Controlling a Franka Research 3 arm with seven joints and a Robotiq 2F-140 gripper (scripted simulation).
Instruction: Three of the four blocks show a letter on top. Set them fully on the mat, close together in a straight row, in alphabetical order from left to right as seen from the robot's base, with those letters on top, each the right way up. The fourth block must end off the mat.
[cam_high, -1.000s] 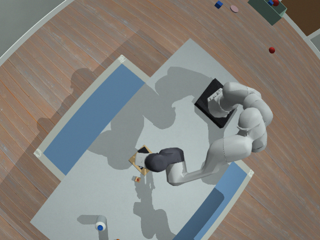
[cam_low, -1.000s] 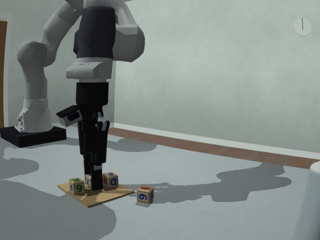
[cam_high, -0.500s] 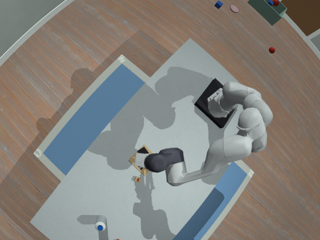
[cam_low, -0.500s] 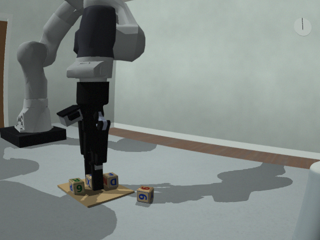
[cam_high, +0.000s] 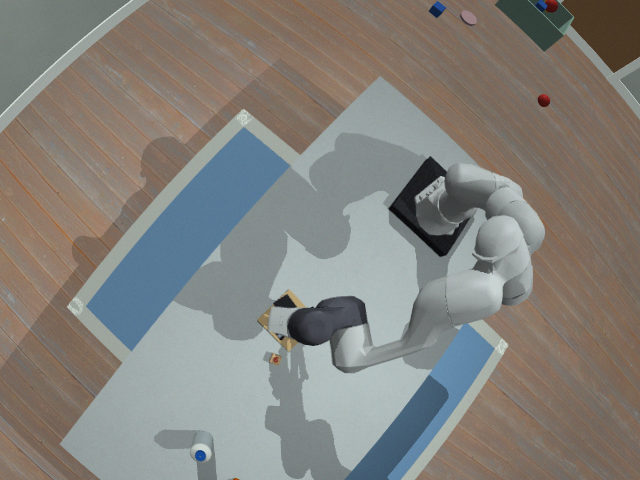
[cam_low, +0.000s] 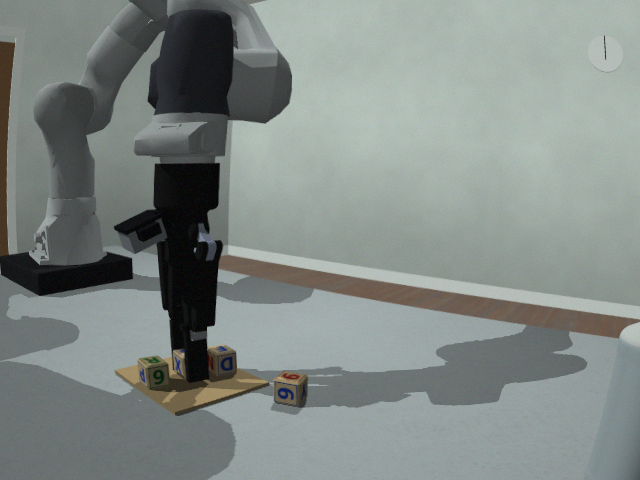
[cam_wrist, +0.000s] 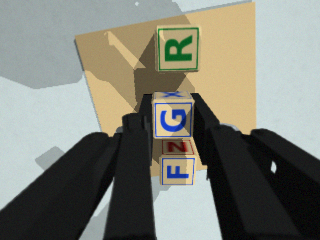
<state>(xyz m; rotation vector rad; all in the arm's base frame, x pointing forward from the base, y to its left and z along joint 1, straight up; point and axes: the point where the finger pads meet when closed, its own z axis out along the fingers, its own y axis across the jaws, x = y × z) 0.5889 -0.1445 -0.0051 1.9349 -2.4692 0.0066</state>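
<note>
Now: hand 40 mm above the tan mat. Round my hand: block (10 mm ahead, 50 mm to the left, 20 mm below).
</note>
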